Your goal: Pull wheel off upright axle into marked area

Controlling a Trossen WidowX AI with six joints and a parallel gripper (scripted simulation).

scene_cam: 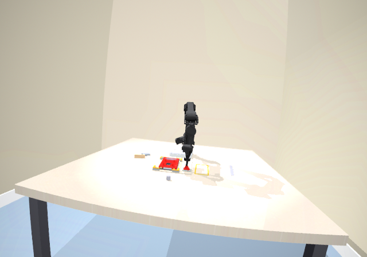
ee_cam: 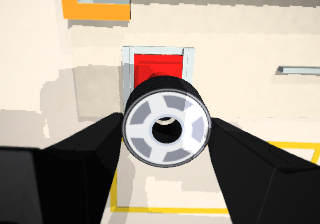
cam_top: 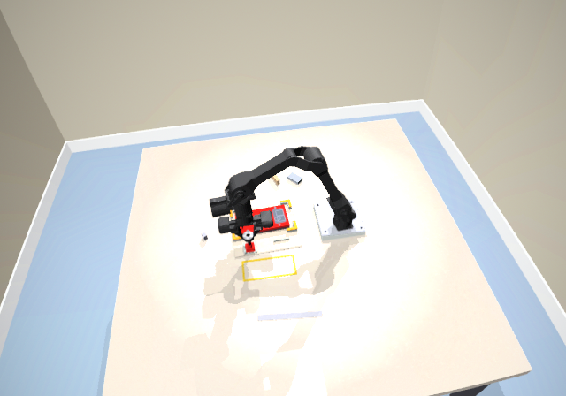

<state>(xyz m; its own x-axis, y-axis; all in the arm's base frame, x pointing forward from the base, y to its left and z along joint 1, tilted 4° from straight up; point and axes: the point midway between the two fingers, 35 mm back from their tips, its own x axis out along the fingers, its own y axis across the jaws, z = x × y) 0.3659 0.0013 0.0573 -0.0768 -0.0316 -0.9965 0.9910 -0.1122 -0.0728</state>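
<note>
Now: gripper tip 4 cm above the upright axle. From my gripper tip the other things lie so: tan block (33 cm to the right, 17 cm behind, 6 cm below); small grey cube (16 cm ahead, 10 cm to the right, 6 cm below); wheel (right at my gripper tip).
</note>
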